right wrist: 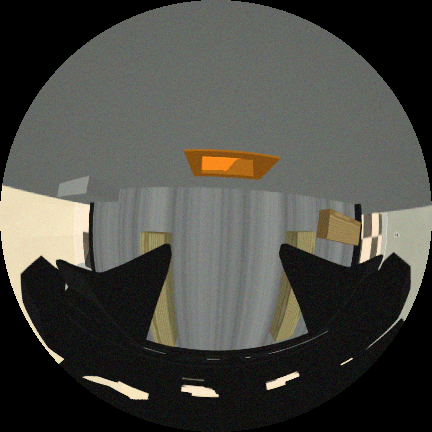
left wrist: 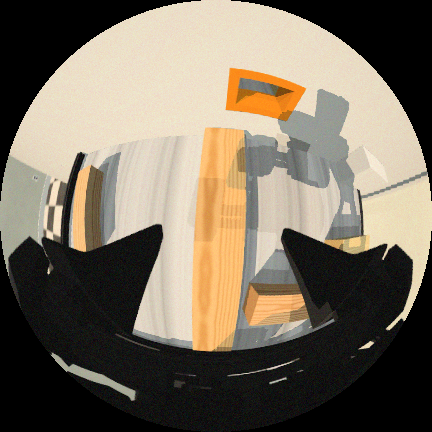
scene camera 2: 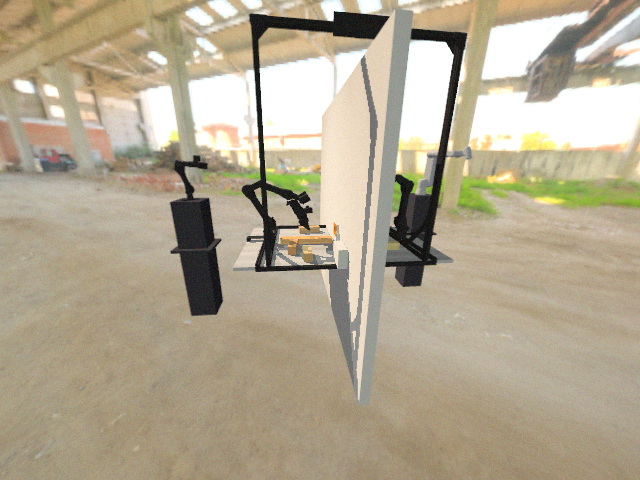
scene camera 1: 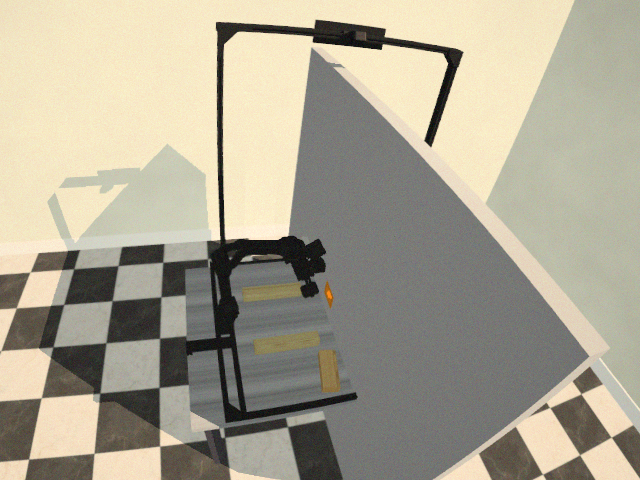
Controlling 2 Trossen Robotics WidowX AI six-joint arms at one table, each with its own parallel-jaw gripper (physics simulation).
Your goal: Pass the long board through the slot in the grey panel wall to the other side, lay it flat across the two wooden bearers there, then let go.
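Places are measured from the left arm's base along level axes (x left, y back, z up), in millimetres.
Where they show: left gripper, fingertip midpoint: (left wrist: 224, 232) (scene camera 2: 309, 228); right gripper, fingertip midpoint: (right wrist: 227, 250); right arm's base at its link origin: (right wrist: 231, 360) (scene camera 2: 400, 237) (scene camera 1: 224, 327).
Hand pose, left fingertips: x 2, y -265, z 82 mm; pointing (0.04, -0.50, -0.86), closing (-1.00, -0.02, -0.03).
Things, the pixels of their top centre, and the offset from my left fingertips. "pt": a spot on its surface instead.
- long board at its top centre: (left wrist: 218, 248) (scene camera 2: 306, 237) dx +0, dy +17, dz -66 mm
- slot's orange rim at a spot on its surface: (right wrist: 196, 165) pt dx -83, dy -219, dz +0 mm
The long board (scene camera 2: 320, 240) (left wrist: 217, 260) lies at the near side of the grey panel wall (scene camera 1: 413, 258) (scene camera 2: 346, 155) (left wrist: 150, 75) (right wrist: 215, 75), its far end towards it. The slot's orange rim (scene camera 1: 328, 294) (scene camera 2: 334, 228) (left wrist: 231, 97) (right wrist: 196, 165) shows on both sides. My left gripper (scene camera 2: 307, 227) (left wrist: 224, 232) is open above the board, which shows between and below its fingers. My right gripper (scene camera 1: 309, 290) (right wrist: 227, 250) is open and empty on the other side. It is above two wooden bearers, one (scene camera 1: 271, 292) (right wrist: 156, 239) and the other (scene camera 1: 286, 343) (right wrist: 301, 240), with nothing across them.
On the board's side, one wooden block (left wrist: 87, 210) stands left of the board in the left wrist view and another (left wrist: 275, 310) at its right. On the bearers' side, a wooden block (scene camera 1: 329, 370) (right wrist: 340, 229) lies near the wall. A black frame (scene camera 1: 221, 129) (scene camera 2: 259, 103) surrounds the table.
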